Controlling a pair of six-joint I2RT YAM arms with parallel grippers.
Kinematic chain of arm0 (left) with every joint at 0, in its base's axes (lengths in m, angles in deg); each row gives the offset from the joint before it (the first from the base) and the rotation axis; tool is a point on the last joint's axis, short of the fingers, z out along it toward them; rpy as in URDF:
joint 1: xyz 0 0 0.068 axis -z
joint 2: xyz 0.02 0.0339 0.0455 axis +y
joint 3: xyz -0.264 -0.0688 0 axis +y
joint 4: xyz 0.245 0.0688 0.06 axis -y
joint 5: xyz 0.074 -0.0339 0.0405 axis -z
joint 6: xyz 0.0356 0 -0.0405 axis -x
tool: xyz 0 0 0 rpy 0 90 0
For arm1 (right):
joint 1: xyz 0 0 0.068 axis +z
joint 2: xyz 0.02 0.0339 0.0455 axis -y
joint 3: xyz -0.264 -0.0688 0 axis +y
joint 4: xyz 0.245 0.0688 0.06 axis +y
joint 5: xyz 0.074 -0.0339 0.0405 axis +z
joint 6: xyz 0.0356 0 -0.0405 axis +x
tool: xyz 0 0 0 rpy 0 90 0
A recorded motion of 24 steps. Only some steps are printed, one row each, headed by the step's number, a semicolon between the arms.
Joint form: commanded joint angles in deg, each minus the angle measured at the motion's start. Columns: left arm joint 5, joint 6, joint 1, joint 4, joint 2, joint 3; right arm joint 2, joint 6, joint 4, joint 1, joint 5, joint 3.
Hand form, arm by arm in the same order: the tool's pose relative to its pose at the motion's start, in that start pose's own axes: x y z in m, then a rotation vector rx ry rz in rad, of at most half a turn. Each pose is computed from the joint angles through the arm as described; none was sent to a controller.
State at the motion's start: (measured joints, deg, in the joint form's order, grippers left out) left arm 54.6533 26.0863 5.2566 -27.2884 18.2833 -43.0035; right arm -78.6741 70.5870 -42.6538 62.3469 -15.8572 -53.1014
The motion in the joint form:
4: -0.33 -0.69 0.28 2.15 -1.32 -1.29; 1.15 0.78 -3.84 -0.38 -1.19 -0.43
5: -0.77 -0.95 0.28 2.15 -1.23 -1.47; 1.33 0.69 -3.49 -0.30 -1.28 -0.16
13: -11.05 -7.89 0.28 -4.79 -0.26 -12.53; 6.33 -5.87 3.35 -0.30 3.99 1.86
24: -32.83 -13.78 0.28 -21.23 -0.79 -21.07; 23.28 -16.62 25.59 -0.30 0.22 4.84
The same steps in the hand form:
4: -0.0059 -0.0117 -0.0055 0.0202 -0.0438 0.0797; -0.0088 0.0147 -0.0019 -0.0776 -0.0553 0.0382
5: -0.0067 -0.0120 -0.0056 0.0137 -0.0483 0.0853; -0.0083 0.0137 -0.0029 -0.0703 -0.0532 0.0350
13: -0.0332 -0.0476 -0.0253 -0.1396 -0.1559 0.2429; -0.0113 0.0183 -0.0192 -0.0425 0.0525 -0.0993
24: -0.0319 -0.0635 -0.0499 -0.5350 -0.1954 0.2410; -0.0387 0.0412 -0.0763 0.1071 0.0548 -0.3248

